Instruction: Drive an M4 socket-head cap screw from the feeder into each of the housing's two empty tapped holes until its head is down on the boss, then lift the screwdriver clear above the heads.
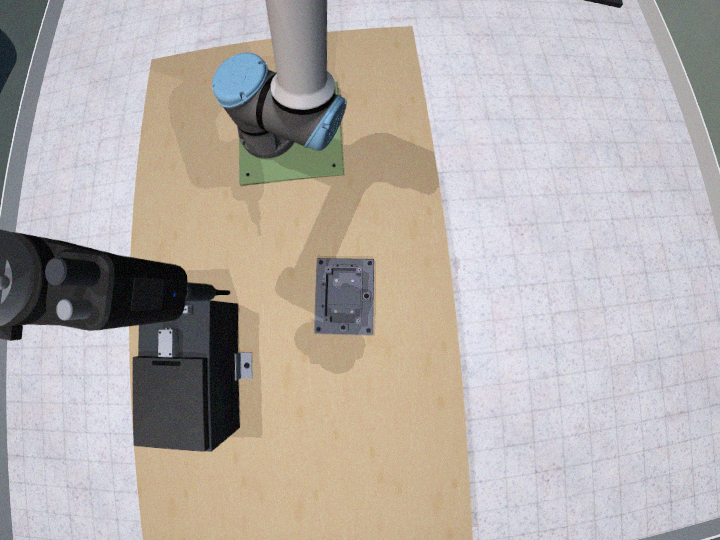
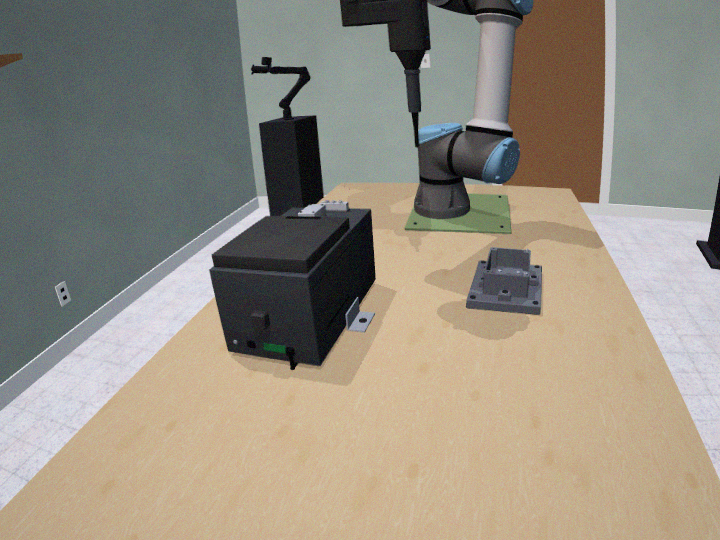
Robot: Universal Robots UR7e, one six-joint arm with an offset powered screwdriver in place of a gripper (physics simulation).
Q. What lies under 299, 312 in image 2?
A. A black screw feeder.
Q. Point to a black screw feeder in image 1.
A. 196, 332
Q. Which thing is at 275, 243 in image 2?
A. A black screw feeder.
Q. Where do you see a black screw feeder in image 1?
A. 170, 403
